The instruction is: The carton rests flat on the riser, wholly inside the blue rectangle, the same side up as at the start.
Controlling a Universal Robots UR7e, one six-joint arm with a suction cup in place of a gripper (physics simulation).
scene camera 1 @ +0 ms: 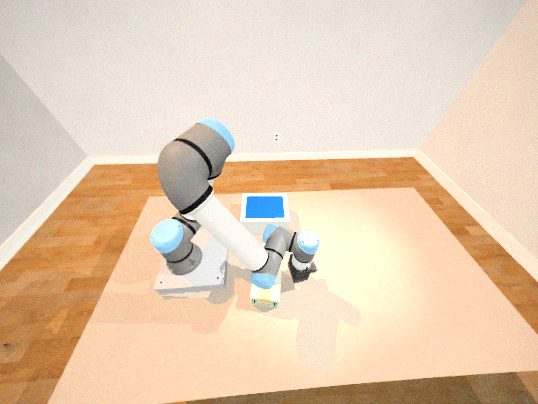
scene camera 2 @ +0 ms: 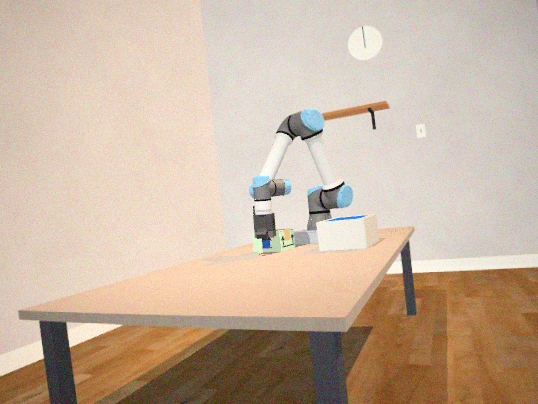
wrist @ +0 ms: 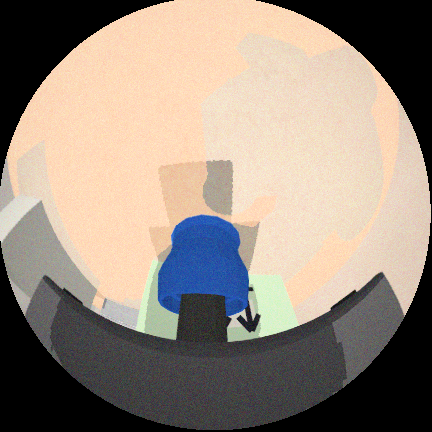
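Where they show: hand, tool point: (scene camera 2: 266, 247) (wrist: 204, 244); arm's base, link origin: (scene camera 1: 185, 258).
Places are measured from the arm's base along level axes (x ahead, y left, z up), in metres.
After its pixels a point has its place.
Note:
The carton (scene camera 1: 264, 300) @[x 0.340, y -0.227, z 0.024 m] (scene camera 2: 285, 240) @[x 0.397, y -0.078, z -0.009 m] (wrist: 273, 298) @[x 0.403, y -0.216, z -0.020 m] is pale green with a tan band and black arrows on its side. It lies flat on the table, in front of the riser. The white riser (scene camera 1: 243, 220) @[x 0.278, y 0.139, z 0.065 m] (scene camera 2: 347, 236) @[x 0.522, y 0.228, z -0.002 m] stands behind it and carries the blue rectangle (scene camera 1: 264, 207) @[x 0.392, y 0.210, z 0.065 m] (scene camera 2: 345, 218) @[x 0.407, y 0.209, z 0.065 m] on its top, with nothing on it. My blue suction cup (scene camera 1: 303, 276) @[x 0.493, y -0.138, z -0.025 m] (scene camera 2: 266, 244) (wrist: 203, 257) points down, low beside the carton's side face, below its top. It does not sit on the carton and holds nothing.
The arm's grey base plate (scene camera 1: 199, 280) @[x 0.075, y -0.109, z 0.004 m] sits on the table left of the carton, and the forearm and wrist joint (scene camera 1: 263, 280) @[x 0.335, y -0.235, z 0.271 m] hang over the carton's top. The table (scene camera 1: 388, 280) @[x 0.924, y -0.196, z -0.055 m] (scene camera 2: 267, 288) @[x 1.184, y 0.123, z -0.055 m] stretches wide to the right and front.

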